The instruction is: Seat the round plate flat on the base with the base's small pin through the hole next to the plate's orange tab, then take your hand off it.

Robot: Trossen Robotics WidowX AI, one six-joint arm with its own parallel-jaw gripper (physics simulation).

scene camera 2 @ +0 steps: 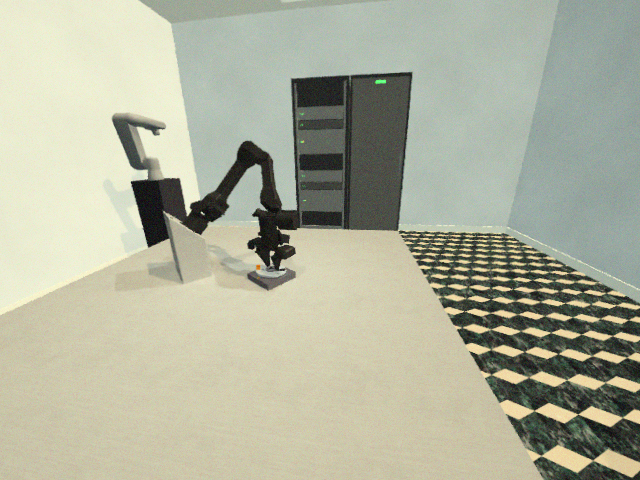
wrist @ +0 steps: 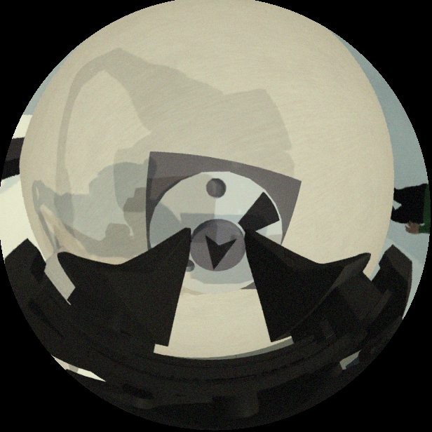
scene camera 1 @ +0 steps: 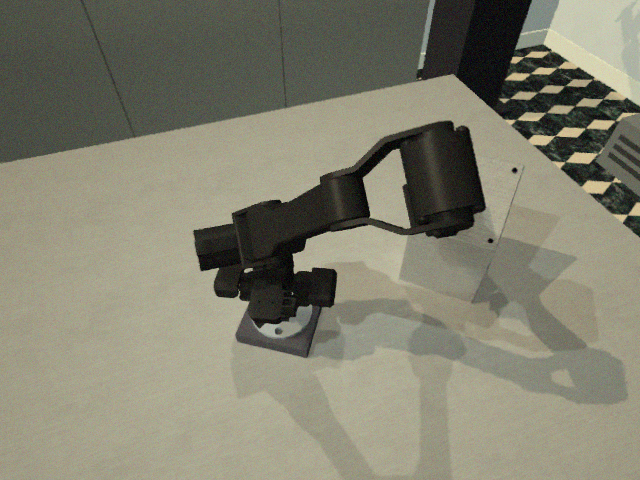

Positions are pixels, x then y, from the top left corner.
Scene:
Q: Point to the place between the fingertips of my gripper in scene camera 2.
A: At 273, 268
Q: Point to a dark square base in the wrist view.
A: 165, 169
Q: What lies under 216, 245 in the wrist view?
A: A central hub.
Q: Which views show my gripper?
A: Scene camera 2, the wrist view and scene camera 1: all of them.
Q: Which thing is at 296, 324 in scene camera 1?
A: A round white plate.

